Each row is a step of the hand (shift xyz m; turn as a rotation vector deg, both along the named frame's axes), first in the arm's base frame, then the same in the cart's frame.
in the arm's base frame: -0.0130 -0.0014 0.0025 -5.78 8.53 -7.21
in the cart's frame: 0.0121 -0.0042 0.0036 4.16 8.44 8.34
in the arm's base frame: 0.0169 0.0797 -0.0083 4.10 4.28 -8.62
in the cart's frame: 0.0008 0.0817 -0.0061 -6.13 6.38 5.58
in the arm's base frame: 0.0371 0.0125 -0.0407 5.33 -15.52 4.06
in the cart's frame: -0.0464 0.0259 0.0192 -6.74 -14.74 -4.79
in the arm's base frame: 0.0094 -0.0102 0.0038 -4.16 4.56 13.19
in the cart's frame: -0.0091 -0.0088 -0.0068 10.18 1.37 -10.32
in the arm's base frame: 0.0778 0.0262 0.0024 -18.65 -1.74 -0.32
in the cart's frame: -0.0611 0.0392 -0.0384 15.85 -5.05 8.62
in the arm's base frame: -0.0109 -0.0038 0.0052 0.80 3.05 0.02
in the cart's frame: 0.0108 -0.0066 0.0004 0.04 3.09 -0.60
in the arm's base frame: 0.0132 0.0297 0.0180 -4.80 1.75 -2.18
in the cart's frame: 0.0029 0.0281 -0.0242 3.74 1.19 3.93
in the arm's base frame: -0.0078 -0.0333 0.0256 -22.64 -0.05 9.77
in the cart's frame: 0.0094 -0.0381 -0.0169 23.92 -5.88 1.21
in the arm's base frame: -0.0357 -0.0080 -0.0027 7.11 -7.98 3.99
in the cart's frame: 0.0284 -0.0138 0.0187 -6.52 -7.11 -6.09
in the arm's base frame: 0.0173 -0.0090 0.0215 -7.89 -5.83 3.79
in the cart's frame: -0.0085 -0.0093 -0.0262 7.10 -7.74 0.52
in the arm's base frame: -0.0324 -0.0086 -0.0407 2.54 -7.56 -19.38
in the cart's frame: 0.0097 -0.0072 0.0513 -12.02 -3.50 16.81
